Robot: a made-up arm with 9 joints. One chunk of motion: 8 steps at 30 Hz.
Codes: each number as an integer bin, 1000 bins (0 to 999) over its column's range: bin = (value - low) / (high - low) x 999, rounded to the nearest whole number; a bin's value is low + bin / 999 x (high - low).
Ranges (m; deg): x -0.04..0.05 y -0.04..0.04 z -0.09..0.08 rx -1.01..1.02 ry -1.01..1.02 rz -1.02..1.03
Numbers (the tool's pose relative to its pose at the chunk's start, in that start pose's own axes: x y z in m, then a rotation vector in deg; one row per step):
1: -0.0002 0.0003 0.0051 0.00 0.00 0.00
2: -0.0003 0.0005 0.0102 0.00 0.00 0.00
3: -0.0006 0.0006 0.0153 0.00 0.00 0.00
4: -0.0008 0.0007 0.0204 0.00 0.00 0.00
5: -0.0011 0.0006 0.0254 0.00 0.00 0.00
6: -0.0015 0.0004 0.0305 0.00 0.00 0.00
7: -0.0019 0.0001 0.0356 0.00 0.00 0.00
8: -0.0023 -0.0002 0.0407 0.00 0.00 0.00
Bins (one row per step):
1: 442 503 559 497 497 497
2: 441 506 589 497 497 497
3: 437 507 619 497 497 497
4: 435 508 649 497 497 497
5: 432 507 678 497 497 497
6: 427 504 708 497 497 497
7: 423 501 738 497 497 497
8: 418 497 768 497 497 497

